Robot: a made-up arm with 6 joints.
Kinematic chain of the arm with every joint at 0, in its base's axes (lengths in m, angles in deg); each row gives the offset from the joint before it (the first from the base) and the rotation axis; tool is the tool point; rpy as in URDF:
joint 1: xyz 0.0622 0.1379 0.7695 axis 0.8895 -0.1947 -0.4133
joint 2: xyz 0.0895 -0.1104 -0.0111 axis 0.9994 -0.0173 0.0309
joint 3: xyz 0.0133 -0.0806 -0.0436 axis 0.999 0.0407 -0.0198
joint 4: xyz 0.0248 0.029 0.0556 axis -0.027 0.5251 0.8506
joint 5: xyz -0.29 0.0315 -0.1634 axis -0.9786 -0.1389 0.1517
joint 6: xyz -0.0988 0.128 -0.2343 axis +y
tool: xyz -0.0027 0.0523 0.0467 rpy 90 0 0
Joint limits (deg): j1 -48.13..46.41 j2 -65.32..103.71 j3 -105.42..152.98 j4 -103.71..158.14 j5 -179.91..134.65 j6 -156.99..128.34
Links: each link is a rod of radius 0.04 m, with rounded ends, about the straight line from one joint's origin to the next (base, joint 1, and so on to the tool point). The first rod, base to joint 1, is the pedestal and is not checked.
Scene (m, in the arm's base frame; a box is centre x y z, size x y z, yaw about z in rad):
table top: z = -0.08
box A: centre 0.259 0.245 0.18 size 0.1 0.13 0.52 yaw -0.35
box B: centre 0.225 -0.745 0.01 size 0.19 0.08 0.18 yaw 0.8
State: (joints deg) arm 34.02 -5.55 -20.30 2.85 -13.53 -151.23
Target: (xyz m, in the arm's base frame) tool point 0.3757 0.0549 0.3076
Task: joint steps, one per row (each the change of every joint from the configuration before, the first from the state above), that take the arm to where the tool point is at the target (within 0.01 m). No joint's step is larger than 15 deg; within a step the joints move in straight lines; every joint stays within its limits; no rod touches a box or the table.
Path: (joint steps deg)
1: -9.68 -5.49 -1.21 -12.71 -6.22 -1.15
2: -9.69 -5.48 -1.22 -12.70 -6.22 -1.15
3: -9.68 -5.49 -1.21 -12.71 -6.21 -1.16
4: -9.68 -5.48 -1.21 -12.70 -6.22 -1.15
5: -9.69 -5.49 -1.22 -12.71 -6.22 -1.15
6: 2.14 -7.84 7.14 -3.84 -10.66 0.00
7: 2.13 -7.85 7.13 -3.84 -10.67 0.00

